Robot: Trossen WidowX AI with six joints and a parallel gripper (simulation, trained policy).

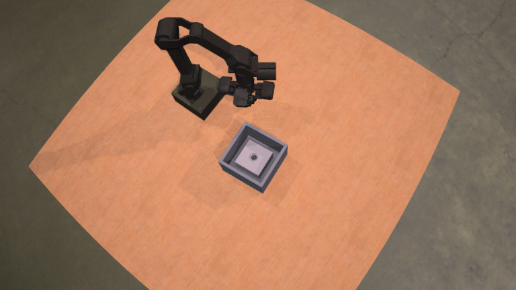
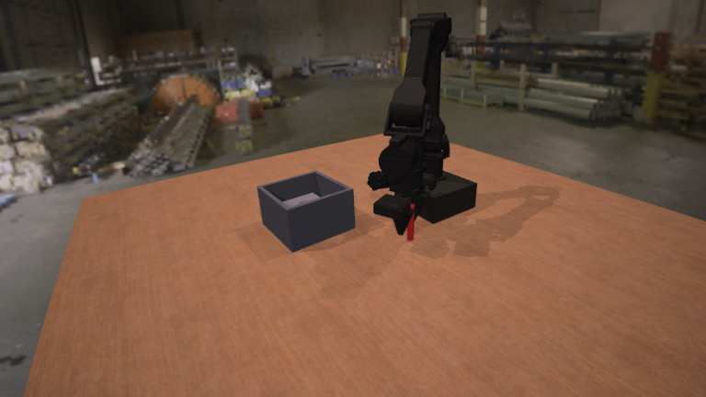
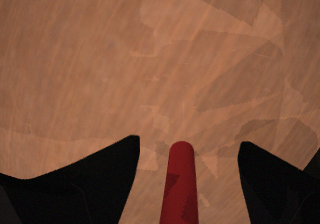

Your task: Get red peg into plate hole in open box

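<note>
Right now my gripper tip is 16 cm short of the pale plate, 16 cm to the left of it and 3 cm below it. From my gripper tip the other things lie so: red peg (1 cm to the left, 2 cm above); then grey box (16 cm ahead, 16 cm to the right, 1 cm above).
</note>
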